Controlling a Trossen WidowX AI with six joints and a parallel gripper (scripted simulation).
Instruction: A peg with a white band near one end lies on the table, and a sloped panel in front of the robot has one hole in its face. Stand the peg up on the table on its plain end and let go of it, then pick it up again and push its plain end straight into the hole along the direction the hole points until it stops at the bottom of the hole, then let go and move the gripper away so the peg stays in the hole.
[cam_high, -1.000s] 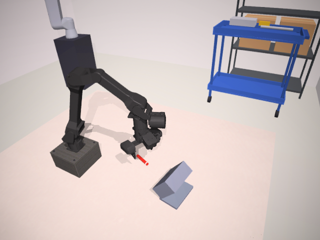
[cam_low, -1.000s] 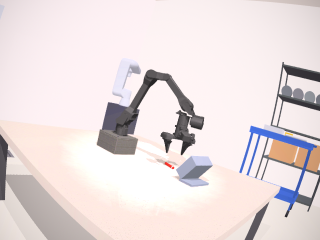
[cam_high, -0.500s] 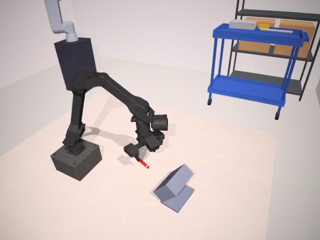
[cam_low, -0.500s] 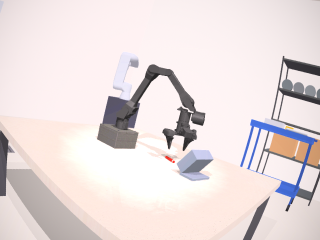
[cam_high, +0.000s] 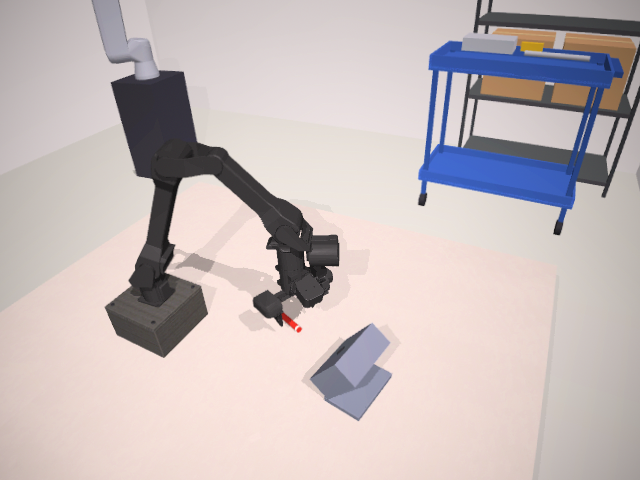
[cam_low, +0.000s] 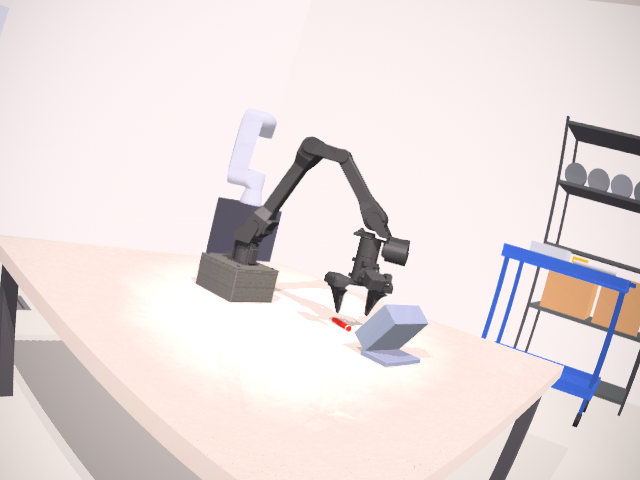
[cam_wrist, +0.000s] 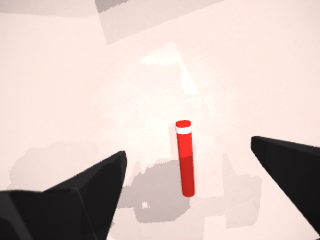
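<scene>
My gripper tip is now 4 cm above the red peg and 1 cm past it. Also, from my gripper tip: grey sloped panel 17 cm ahead, 10 cm to the right, 3 cm above.
</scene>
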